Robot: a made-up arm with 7 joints.
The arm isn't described. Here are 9 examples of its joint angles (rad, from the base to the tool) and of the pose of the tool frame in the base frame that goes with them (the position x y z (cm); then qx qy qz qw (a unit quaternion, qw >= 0)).
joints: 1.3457 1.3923 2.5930 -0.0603 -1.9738 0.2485 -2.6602
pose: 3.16 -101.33 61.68 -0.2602 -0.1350 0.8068 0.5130
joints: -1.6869 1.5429 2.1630 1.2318 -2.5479 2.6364 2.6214
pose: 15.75 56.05 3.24 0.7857 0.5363 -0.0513 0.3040
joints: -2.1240 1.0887 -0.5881 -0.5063 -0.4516 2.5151 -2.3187
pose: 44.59 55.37 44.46 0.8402 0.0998 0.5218 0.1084
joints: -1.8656 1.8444 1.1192 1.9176 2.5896 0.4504 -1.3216
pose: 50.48 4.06 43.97 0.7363 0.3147 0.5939 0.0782
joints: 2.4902 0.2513 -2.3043 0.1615 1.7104 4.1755 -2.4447
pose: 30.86 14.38 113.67 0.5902 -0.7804 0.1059 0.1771
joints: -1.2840 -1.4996 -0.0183 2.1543 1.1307 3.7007 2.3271
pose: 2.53 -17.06 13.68 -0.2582 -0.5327 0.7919 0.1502
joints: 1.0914 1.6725 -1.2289 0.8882 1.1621 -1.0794 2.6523
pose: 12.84 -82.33 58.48 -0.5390 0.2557 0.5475 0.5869
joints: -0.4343 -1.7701 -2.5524 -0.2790 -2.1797 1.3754 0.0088
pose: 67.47 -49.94 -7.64 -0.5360 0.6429 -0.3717 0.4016
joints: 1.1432 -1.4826 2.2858 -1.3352 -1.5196 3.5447 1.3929
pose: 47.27 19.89 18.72 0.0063 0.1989 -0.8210 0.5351
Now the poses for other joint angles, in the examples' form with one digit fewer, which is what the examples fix.
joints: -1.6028 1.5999 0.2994 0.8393 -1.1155 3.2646 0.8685
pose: 0.3 74.5 50.3 -0.017 0.904 0.103 0.414
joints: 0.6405 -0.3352 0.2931 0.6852 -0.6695 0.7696 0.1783
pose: 42.5 32.8 120.6 -0.704 -0.279 -0.651 0.056
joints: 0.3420 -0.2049 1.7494 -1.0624 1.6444 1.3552 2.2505
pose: 41.3 -32.8 107.7 0.317 -0.409 0.824 0.231
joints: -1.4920 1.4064 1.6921 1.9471 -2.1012 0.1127 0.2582
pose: 49.1 39.0 23.8 -0.164 0.189 -0.003 0.968
